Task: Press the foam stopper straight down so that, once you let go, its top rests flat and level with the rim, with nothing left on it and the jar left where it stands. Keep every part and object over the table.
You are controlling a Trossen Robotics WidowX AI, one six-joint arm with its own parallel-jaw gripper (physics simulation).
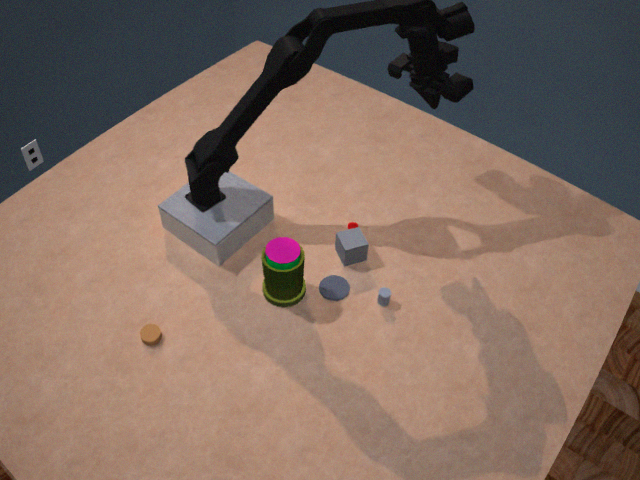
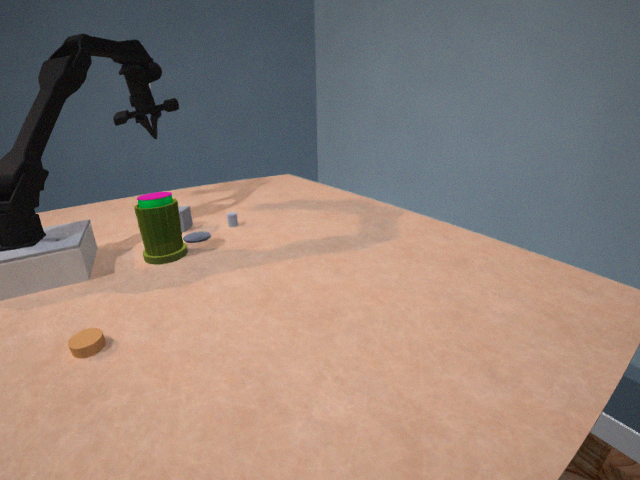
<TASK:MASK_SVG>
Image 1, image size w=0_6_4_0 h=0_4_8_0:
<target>my gripper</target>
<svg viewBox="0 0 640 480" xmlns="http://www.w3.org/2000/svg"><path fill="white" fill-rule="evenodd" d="M438 41L438 49L431 54L416 55L411 51L409 54L402 53L388 65L389 76L397 79L402 76L401 72L403 70L410 72L411 82L409 85L433 109L438 107L441 95L455 103L459 102L474 89L471 78L458 73L453 74L449 78L450 74L443 72L448 69L448 64L457 62L458 47Z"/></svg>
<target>olive-green jar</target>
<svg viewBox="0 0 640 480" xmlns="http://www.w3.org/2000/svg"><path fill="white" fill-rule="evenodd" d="M278 237L271 240L262 251L263 295L274 306L290 307L298 304L306 293L306 283L303 278L305 254L303 248L295 240L288 237Z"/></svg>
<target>grey cube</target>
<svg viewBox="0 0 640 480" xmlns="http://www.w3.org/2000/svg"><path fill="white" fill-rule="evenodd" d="M360 227L336 232L335 250L343 266L367 260L369 244Z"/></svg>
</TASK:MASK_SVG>
